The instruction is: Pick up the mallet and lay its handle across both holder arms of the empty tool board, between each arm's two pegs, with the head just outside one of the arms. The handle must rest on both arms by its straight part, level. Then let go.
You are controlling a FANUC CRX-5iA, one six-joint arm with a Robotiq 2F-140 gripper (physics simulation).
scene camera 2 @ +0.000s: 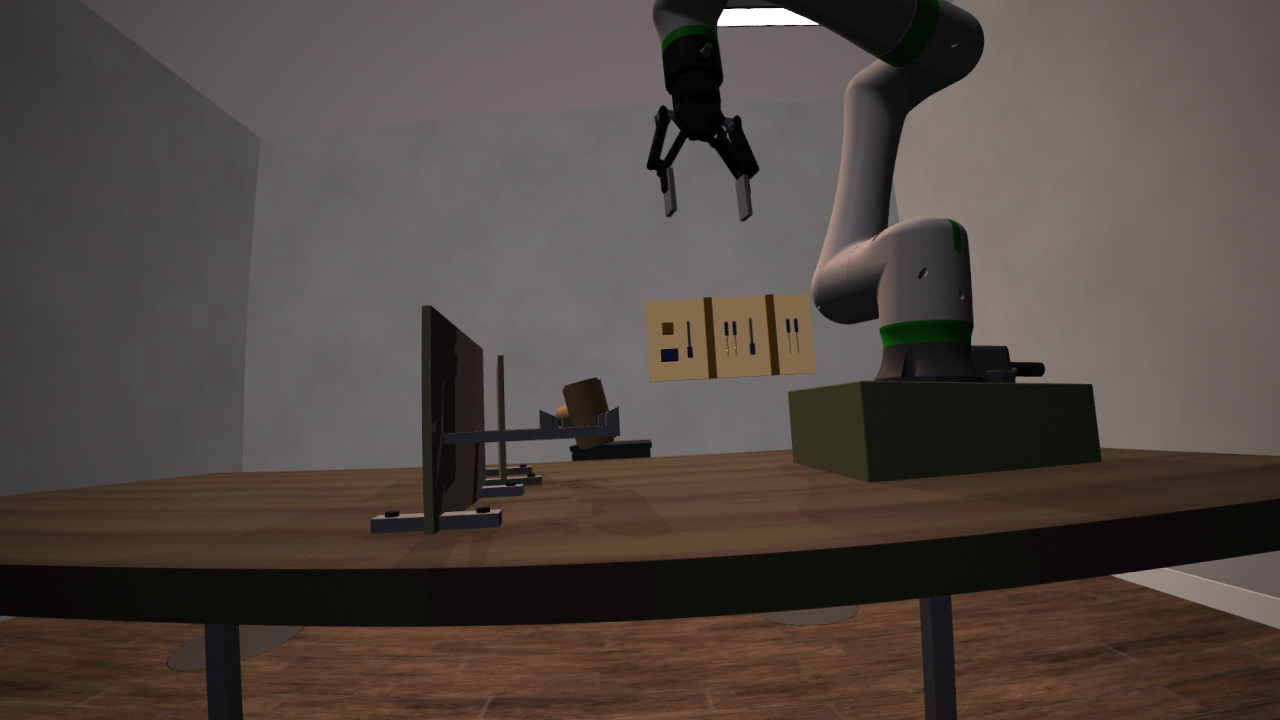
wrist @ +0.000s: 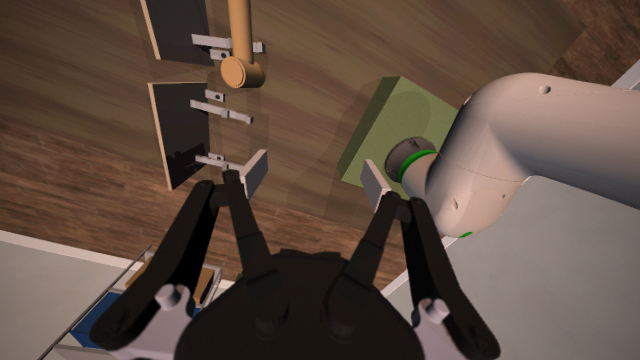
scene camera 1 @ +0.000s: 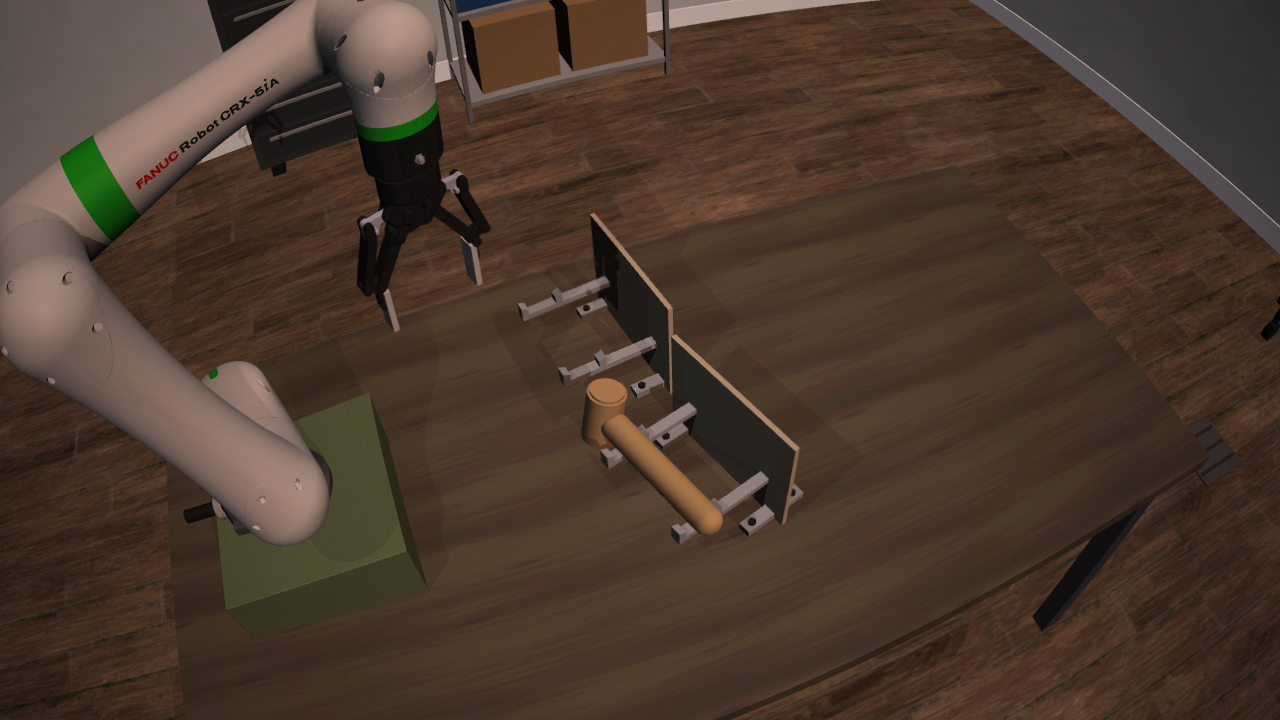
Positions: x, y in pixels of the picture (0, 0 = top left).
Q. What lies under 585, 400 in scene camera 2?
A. A wooden mallet.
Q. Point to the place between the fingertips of my gripper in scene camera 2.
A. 709, 215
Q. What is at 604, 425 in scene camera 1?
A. A wooden mallet.
